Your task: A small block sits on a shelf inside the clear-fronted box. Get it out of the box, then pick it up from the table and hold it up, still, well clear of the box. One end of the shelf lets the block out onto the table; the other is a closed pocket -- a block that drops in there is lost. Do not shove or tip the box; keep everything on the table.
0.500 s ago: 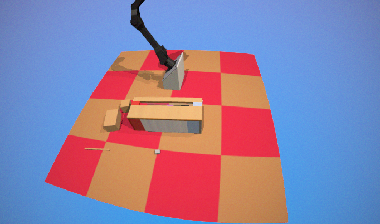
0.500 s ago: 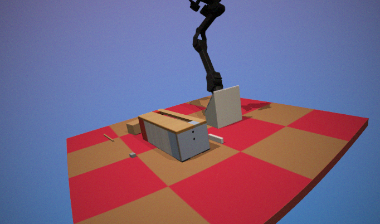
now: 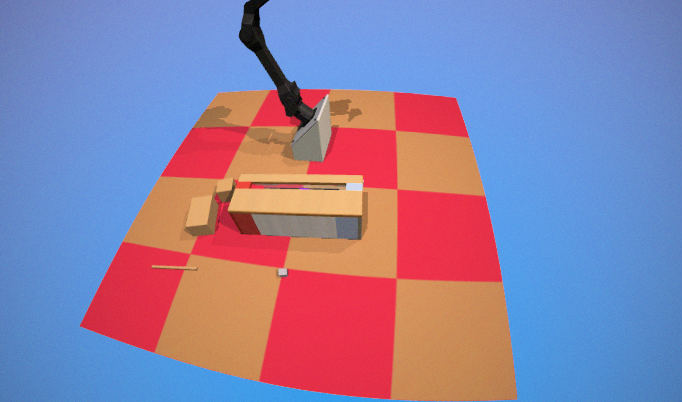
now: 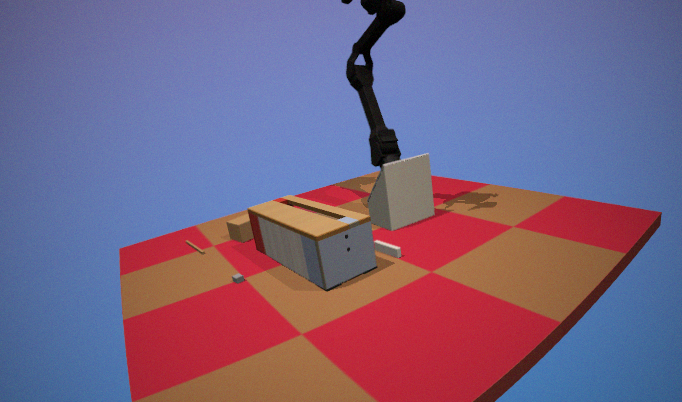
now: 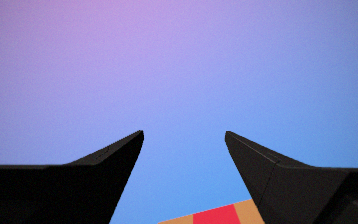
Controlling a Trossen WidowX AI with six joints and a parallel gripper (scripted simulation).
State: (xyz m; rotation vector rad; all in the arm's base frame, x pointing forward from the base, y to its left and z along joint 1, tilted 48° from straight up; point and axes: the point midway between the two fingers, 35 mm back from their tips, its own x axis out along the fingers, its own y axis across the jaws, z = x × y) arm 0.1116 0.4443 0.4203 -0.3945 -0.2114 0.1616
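The box is 71 cm below my gripper tip, 21 cm ahead of it and 3 cm to the left of it. From my gripper tip the other things lie so: thin stick (76 cm below, 48 cm ahead, 36 cm to the right); then tan block (74 cm below, 31 cm to the right, 29 cm ahead); then purple block (68 cm below, 22 cm ahead, 4 cm to the left).
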